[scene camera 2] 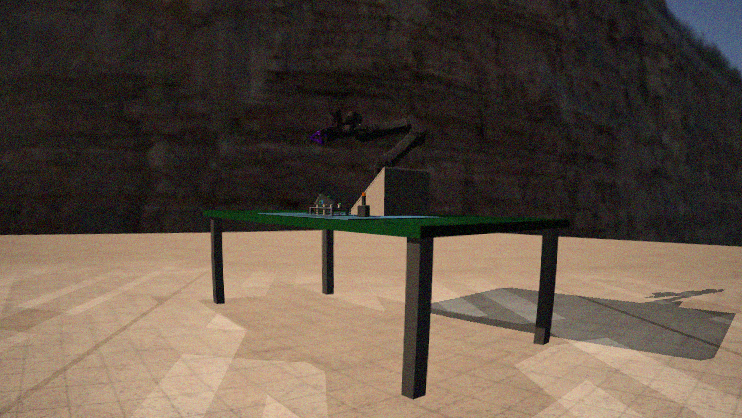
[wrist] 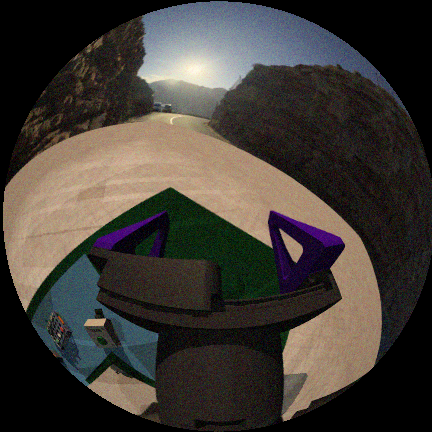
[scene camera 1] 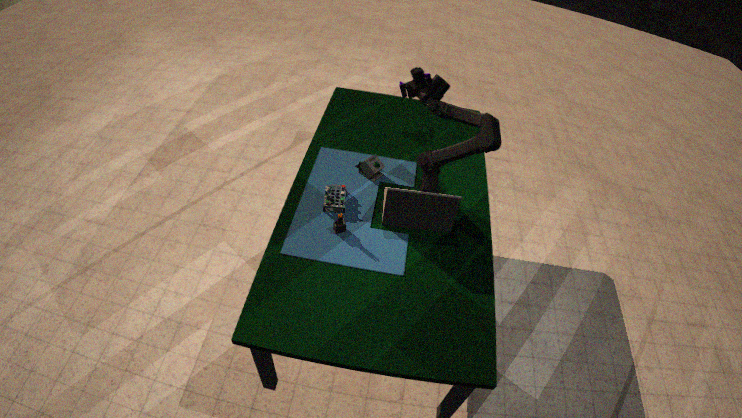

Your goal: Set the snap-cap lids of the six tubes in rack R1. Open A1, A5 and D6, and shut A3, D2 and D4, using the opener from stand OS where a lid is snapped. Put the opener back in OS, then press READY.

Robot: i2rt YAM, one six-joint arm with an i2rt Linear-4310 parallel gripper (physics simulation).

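Where they show: gripper, fingertip midpoint: (scene camera 2: 315, 135) (wrist: 218, 216) (scene camera 1: 410, 78); arm's base at its link origin: (scene camera 2: 398, 186) (scene camera 1: 428, 192).
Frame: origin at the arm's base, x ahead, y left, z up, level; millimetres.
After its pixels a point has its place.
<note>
Rack R1 (scene camera 1: 334, 209) @(x 352, y 65, z -116 mm) (scene camera 2: 320, 208) @(x 403, y 24, z -89 mm) (wrist: 59, 330) stands on the blue mat with small tubes in it; the individual lids are too small to read. The opener (scene camera 1: 340, 216) @(x 310, y 166, z -44 mm) (scene camera 2: 363, 196) @(x 317, y 170, z -47 mm), with an orange top, stands upright in the dark stand OS (scene camera 1: 339, 227) @(x 309, y 181, z -87 mm) (scene camera 2: 363, 210) @(x 325, y 182, z -96 mm), beside the rack. A grey box with a green button (scene camera 1: 371, 166) @(x 244, y -160, z -53 mm) (wrist: 100, 331) @(x 237, y -203, z -44 mm), seemingly READY, sits on the mat near the rack. My gripper (scene camera 1: 414, 80) @(x 144, y -435, z 247 mm) (scene camera 2: 316, 137) @(x 144, y -435, z 247 mm) (wrist: 218, 216) @(x 144, y -435, z 247 mm) is open and empty, its purple fingers wide apart. It is high above the table's far end, well away from rack, opener and button.
The blue mat (scene camera 1: 311, 241) @(x 401, y 246, z -118 mm) (wrist: 72, 287) @(x 429, y -192, z -118 mm) lies on the green table (scene camera 1: 332, 306) @(x 267, y 501, z -121 mm) (scene camera 2: 311, 220) @(x 557, y 208, z -127 mm) (wrist: 200, 240) @(x 219, y -712, z -121 mm). A large upright grey panel or block (scene camera 1: 421, 208) @(x 22, y 87, z -8 mm) (scene camera 2: 406, 192) @(x 33, y 87, z -27 mm) stands beside the arm's base. The arm bends out over the table's right edge in the first scene view.
</note>
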